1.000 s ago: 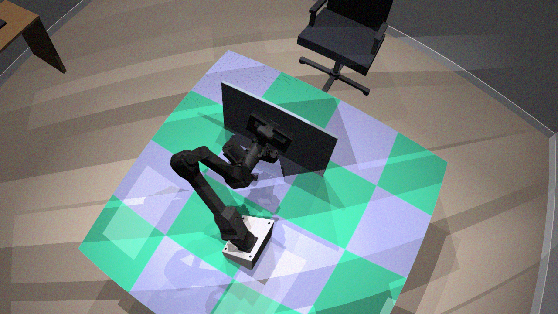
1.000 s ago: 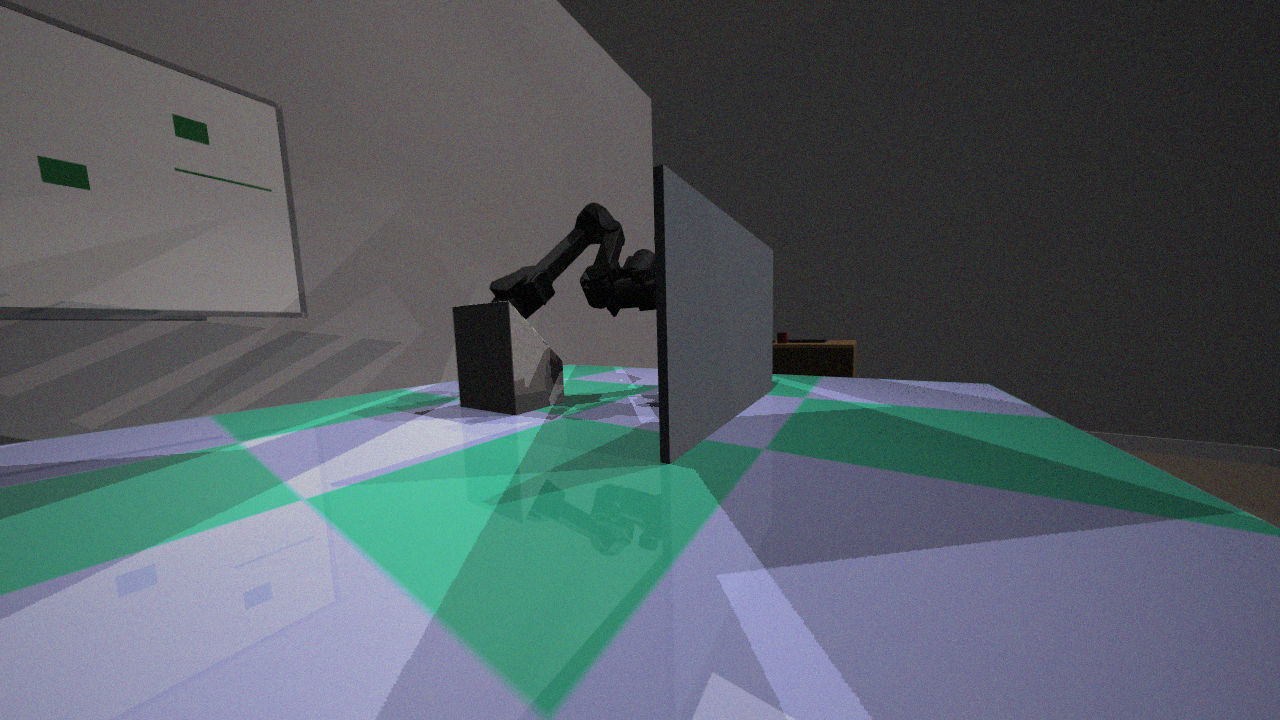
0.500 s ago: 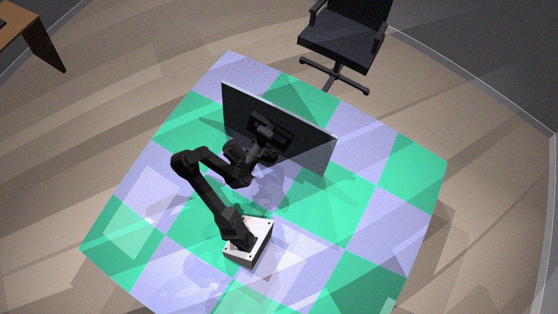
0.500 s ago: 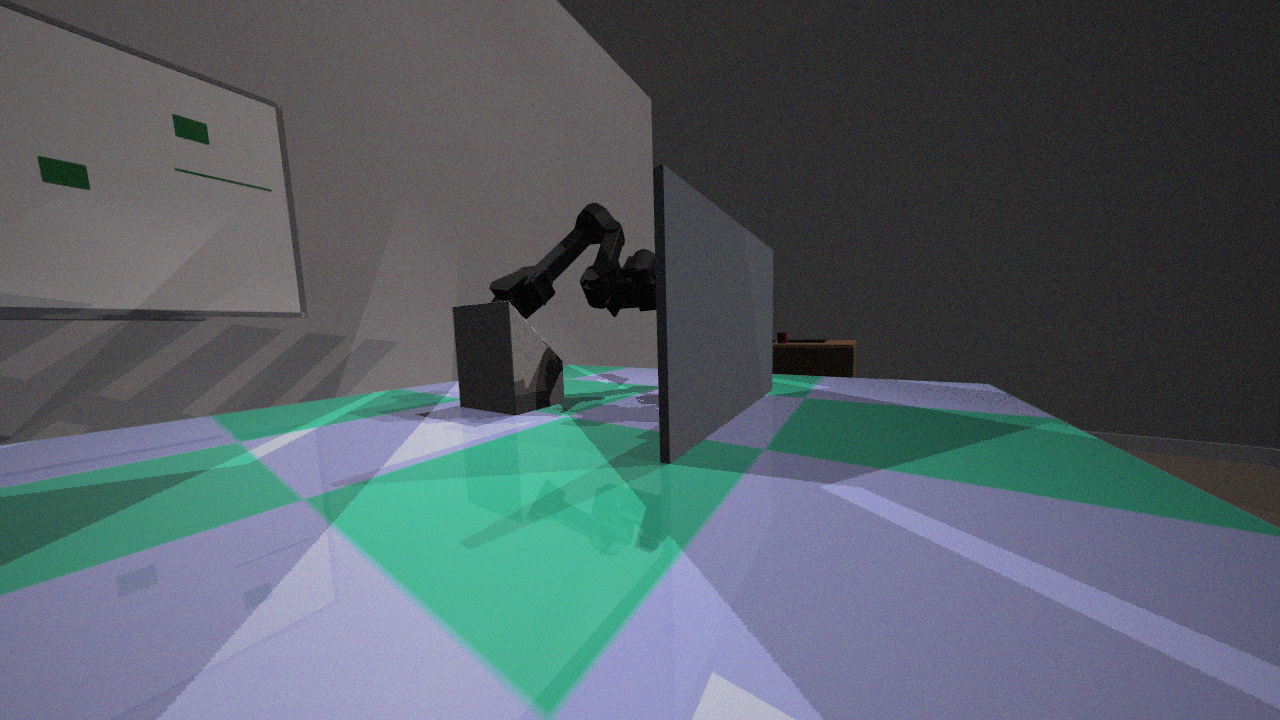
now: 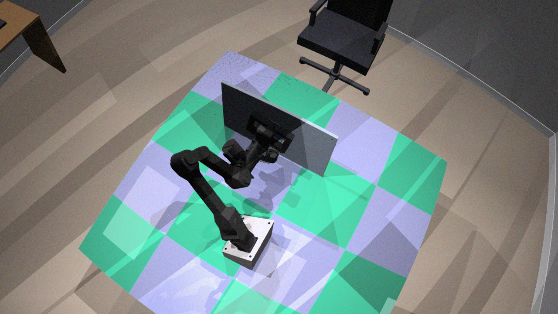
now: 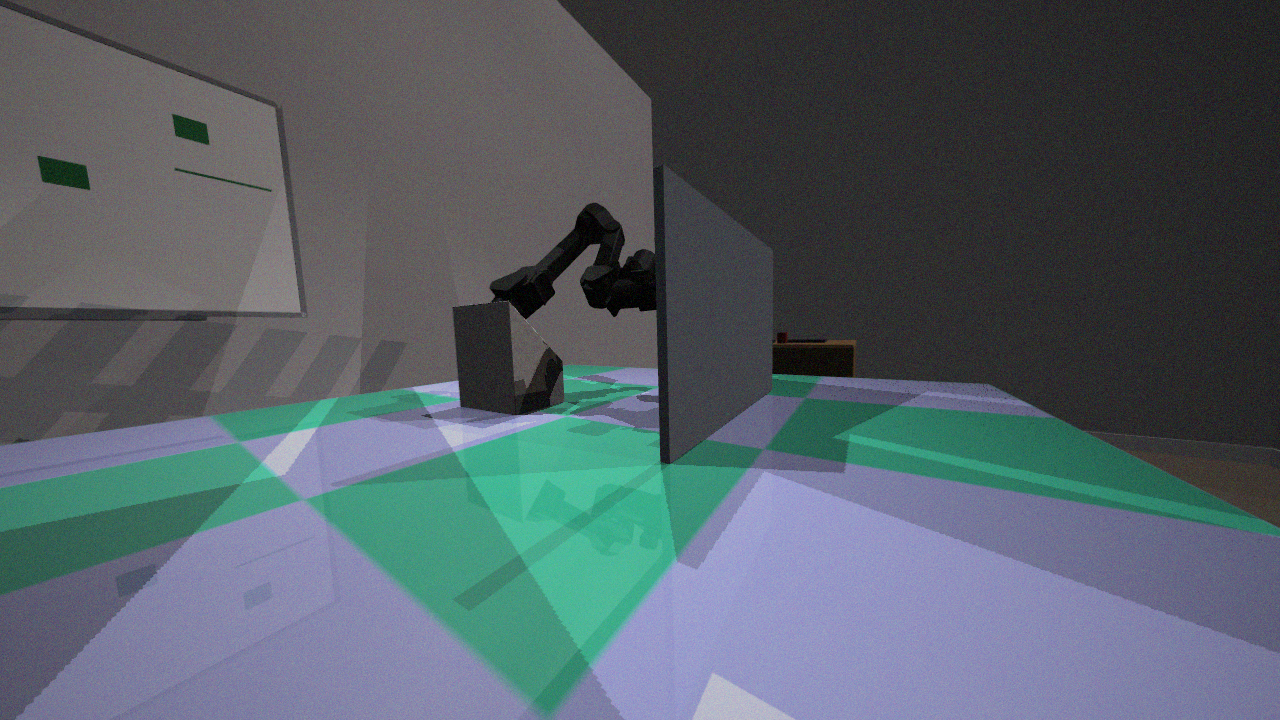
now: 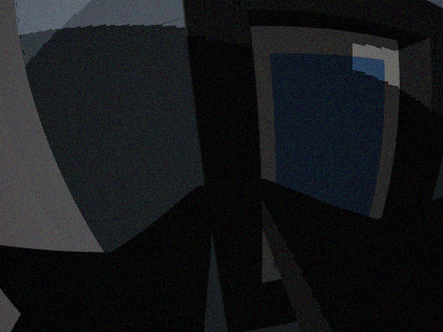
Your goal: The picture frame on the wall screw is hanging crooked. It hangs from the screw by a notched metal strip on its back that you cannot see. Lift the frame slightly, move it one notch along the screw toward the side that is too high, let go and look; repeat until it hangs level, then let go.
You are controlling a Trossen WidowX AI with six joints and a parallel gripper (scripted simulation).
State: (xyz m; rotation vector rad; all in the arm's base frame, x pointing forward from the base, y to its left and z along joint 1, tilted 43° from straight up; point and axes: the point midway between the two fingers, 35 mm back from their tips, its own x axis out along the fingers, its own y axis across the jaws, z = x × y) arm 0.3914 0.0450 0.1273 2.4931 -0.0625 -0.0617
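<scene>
Now: gripper tip 10 mm short of the picture frame, 10 mm to the right of it and 50 mm above it. Also, from my gripper tip: wall panel: 20 mm ahead, 60 mm below.
</scene>
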